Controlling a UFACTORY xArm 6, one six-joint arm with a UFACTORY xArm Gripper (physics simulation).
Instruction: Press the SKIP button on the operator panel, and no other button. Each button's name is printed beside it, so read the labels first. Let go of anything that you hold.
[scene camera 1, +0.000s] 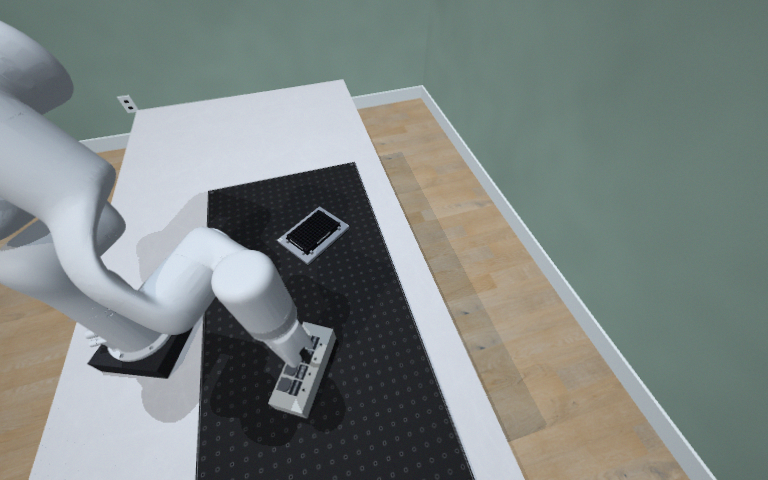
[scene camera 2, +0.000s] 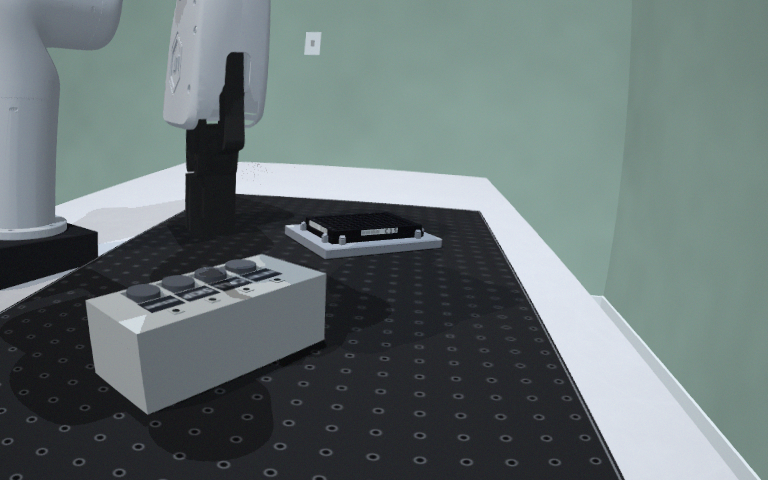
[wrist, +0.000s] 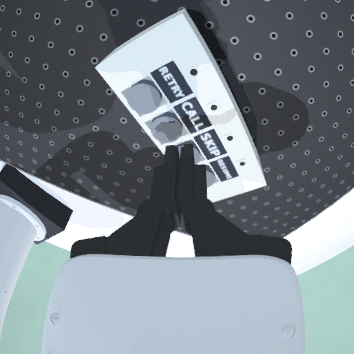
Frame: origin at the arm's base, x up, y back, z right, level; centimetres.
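Seen in the pictures: gripper, fingertip midpoint: (scene camera 2: 209, 232) (wrist: 181, 161); arm's base, link origin: (scene camera 1: 143, 333) (scene camera 2: 19, 229) (wrist: 18, 216).
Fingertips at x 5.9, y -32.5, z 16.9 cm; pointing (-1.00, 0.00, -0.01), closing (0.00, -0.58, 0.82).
Note:
Offsets run from my fingertips to a thing's top centre. "spot": to the spot under its first point. Level surfaces: height alone.
The operator panel @[dy -0.3, dx -3.2, dz +1.0 cm] (scene camera 1: 289, 404) (scene camera 2: 237, 336) (wrist: 167, 42) is a pale grey box with round grey buttons in a row. In the wrist view the labels read RETRY, CALL, SKIP and RESUME. The RETRY button @[spot: dy +3.4, dx -3.2, dz +4.3 cm] (scene camera 2: 142, 292) (wrist: 143, 97) and CALL button @[spot: dy +1.8, dx -3.2, dz +2.1 cm] (scene camera 2: 177, 284) (wrist: 166, 127) show clearly. The SKIP button @[spot: dy +0.2, dx -3.2, dz -0.5 cm] (scene camera 2: 210, 275) (wrist: 197, 154) is partly covered by the fingertips in the wrist view. The RESUME button @[spot: dy -1.2, dx -3.2, dz -3.4 cm] (scene camera 2: 240, 265) (wrist: 209, 176) is partly hidden there too. My gripper (scene camera 1: 306, 355) (scene camera 2: 210, 229) (wrist: 181, 161) is shut and empty, above the panel near the SKIP button.
A black gridded block @[dy -7.7, dx -6.2, dz -35.4 cm] (scene camera 1: 314, 229) (scene camera 2: 365, 221) sits on a light grey plate @[dy -7.7, dx -6.6, dz -35.4 cm] (scene camera 1: 308, 258) (scene camera 2: 385, 247) behind the panel. Both stand on the dark perforated mat @[dx -8.8 cm] (scene camera 1: 373, 384) (scene camera 2: 475, 367). The white table @[dx -10.1 cm] (scene camera 1: 243, 133) (scene camera 2: 634, 396) extends around the mat.

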